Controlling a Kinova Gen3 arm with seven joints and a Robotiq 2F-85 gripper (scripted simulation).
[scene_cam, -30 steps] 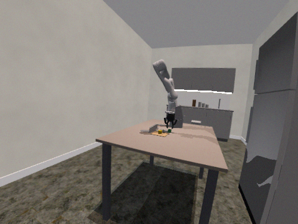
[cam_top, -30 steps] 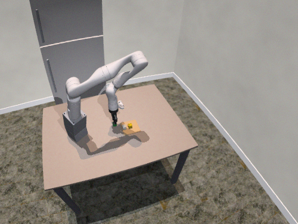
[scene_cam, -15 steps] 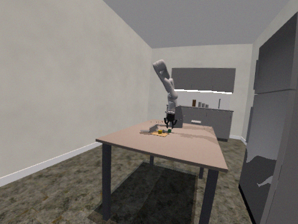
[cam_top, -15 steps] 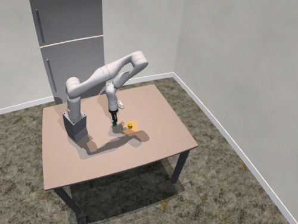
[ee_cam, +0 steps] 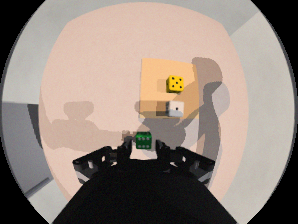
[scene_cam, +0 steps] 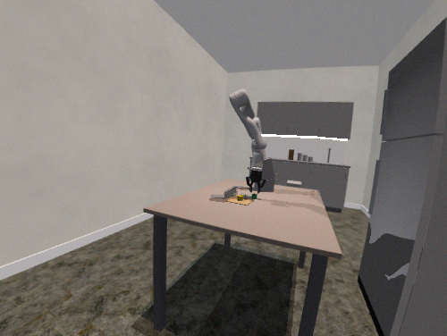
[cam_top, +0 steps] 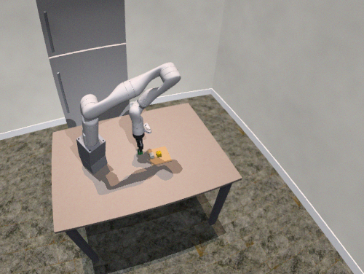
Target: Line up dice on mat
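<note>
Right now my hand is 4 cm above the green die. From my hand the other things lie so: mat 11 cm ahead, 8 cm to the right, 5 cm below; then white die 6 cm ahead, 7 cm to the right, 4 cm below; then yellow die 11 cm ahead, 8 cm to the right, 4 cm below.
</note>
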